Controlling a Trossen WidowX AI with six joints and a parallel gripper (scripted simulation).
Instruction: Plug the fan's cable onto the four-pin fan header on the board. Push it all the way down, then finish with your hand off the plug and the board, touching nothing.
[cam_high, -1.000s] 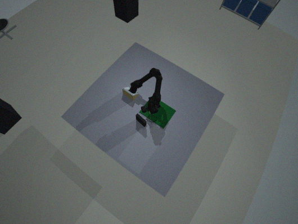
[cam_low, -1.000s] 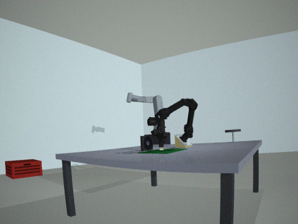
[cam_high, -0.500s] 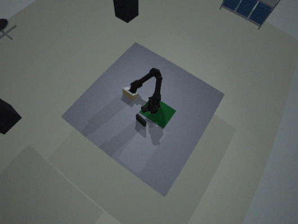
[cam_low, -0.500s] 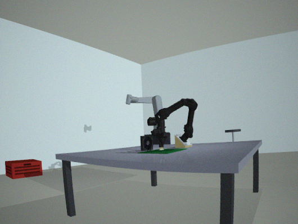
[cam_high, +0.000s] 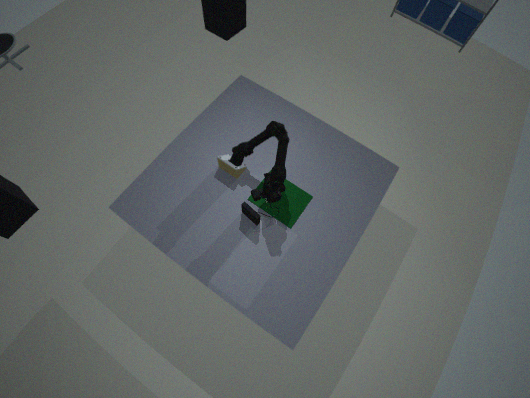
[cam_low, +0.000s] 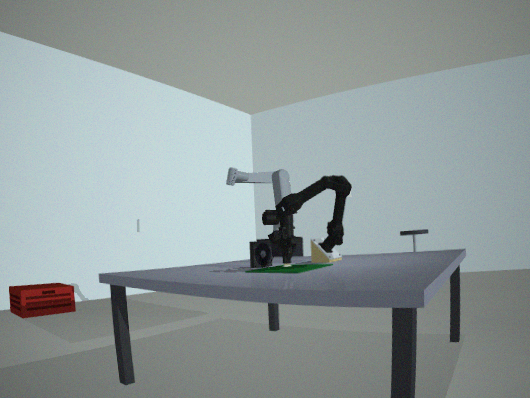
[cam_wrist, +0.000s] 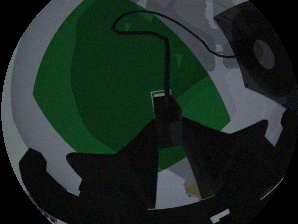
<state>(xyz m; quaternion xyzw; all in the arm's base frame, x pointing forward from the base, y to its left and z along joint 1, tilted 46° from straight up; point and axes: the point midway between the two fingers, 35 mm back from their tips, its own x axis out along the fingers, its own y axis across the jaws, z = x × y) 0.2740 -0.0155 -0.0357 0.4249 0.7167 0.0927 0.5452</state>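
The pale header is 30 mm below my gripper tip. Also, from my gripper tip: black fan: 140 mm to the right, 30 mm above; then green board: 60 mm ahead, 50 mm to the left, 40 mm below; then dark plug: 10 mm ahead, 10 mm above.
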